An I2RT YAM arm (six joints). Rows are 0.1 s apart.
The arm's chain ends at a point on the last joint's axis. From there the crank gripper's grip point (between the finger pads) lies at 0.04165 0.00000 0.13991 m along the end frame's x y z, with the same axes.
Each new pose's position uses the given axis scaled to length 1; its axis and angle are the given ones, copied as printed.
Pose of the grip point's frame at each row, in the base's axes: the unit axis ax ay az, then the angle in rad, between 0 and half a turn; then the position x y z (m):
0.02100 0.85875 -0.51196 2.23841 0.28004 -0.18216 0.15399
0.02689 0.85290 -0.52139 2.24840 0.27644 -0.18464 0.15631
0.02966 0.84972 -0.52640 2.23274 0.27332 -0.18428 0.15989
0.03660 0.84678 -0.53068 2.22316 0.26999 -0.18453 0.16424
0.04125 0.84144 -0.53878 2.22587 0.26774 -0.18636 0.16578
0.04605 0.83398 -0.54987 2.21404 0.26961 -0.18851 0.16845
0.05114 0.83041 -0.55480 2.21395 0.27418 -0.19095 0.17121
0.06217 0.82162 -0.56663 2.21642 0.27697 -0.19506 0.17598
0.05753 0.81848 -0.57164 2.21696 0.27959 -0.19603 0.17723
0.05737 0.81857 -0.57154 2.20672 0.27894 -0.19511 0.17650
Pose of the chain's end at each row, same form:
0.02100 0.85875 -0.51196 2.23841 0.21388 -0.06473 0.21005
0.02689 0.85290 -0.52139 2.24840 0.21273 -0.06512 0.21077
0.02966 0.84972 -0.52640 2.23274 0.20861 -0.06436 0.21225
0.03660 0.84678 -0.53068 2.22316 0.20541 -0.06393 0.21518
0.04125 0.84144 -0.53878 2.22587 0.20465 -0.06425 0.21494
0.04605 0.83398 -0.54987 2.21404 0.20675 -0.06495 0.21417
0.05114 0.83041 -0.55480 2.21395 0.21236 -0.06645 0.21579
0.06217 0.82162 -0.56663 2.21642 0.21785 -0.06834 0.21790
0.05753 0.81848 -0.57164 2.21696 0.22039 -0.06886 0.21764
0.05737 0.81857 -0.57154 2.20672 0.21863 -0.06829 0.21636

